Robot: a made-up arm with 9 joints. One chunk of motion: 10 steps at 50 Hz.
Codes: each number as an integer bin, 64 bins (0 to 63) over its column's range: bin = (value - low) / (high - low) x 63, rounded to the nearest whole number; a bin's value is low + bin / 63 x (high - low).
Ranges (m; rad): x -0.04..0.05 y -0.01..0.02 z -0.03..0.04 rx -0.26..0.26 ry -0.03..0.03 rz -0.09..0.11
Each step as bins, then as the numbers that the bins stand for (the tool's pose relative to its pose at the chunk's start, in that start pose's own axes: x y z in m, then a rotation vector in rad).
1 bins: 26 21 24 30 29 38
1 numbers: -0.0029 0.0000 -0.0033 -0.0124 -0.0024 0.0306
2 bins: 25 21 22 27 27 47
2 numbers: -0.0043 0.0000 -0.0056 -0.0371 -0.0043 0.0592
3 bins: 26 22 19 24 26 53
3 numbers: -0.0029 0.0005 -0.0089 -0.0619 -0.0052 0.0783
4 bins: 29 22 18 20 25 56
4 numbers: 0.0014 0.0005 -0.0100 -0.0949 -0.0062 0.0878
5 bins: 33 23 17 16 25 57
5 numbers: 0.0071 0.0010 -0.0111 -0.1279 -0.0062 0.0910
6 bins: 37 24 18 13 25 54
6 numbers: 0.0129 0.0014 -0.0100 -0.1527 -0.0062 0.0814
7 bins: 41 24 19 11 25 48
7 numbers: 0.0186 0.0014 -0.0089 -0.1692 -0.0062 0.0624
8 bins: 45 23 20 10 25 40
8 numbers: 0.0243 0.0010 -0.0078 -0.1775 -0.0062 0.0370
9 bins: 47 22 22 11 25 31
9 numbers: 0.0271 0.0005 -0.0056 -0.1692 -0.0062 0.0084
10 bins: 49 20 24 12 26 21
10 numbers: 0.0300 -0.0005 -0.0033 -0.1610 -0.0052 -0.0233
